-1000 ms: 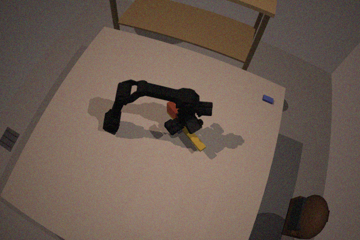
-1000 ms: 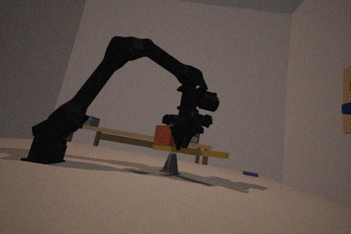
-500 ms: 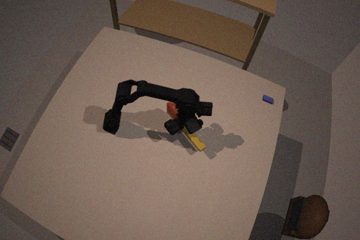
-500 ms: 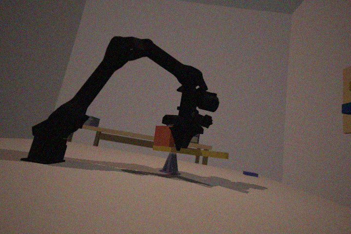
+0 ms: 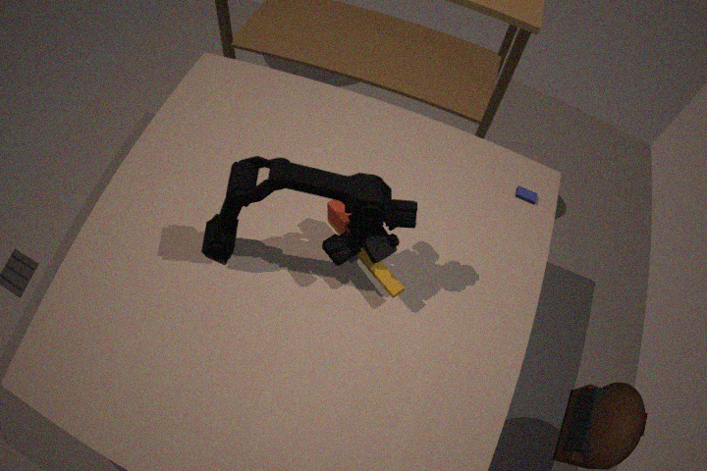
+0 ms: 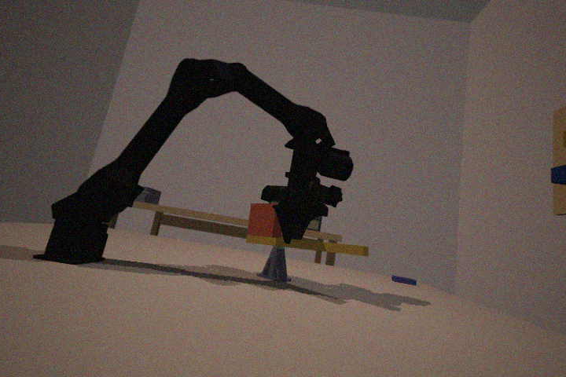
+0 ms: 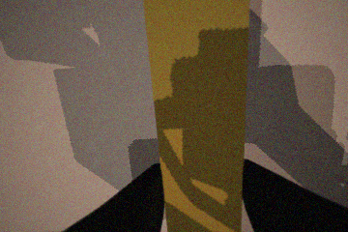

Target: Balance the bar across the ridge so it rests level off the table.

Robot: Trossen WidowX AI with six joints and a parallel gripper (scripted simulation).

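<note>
The small grey ridge is 3 cm behind my gripper tip, 2 cm to the left of it and 4 cm below it. Also, from my gripper tip: small blue block (40 cm ahead, 38 cm to the left, 7 cm below).
</note>
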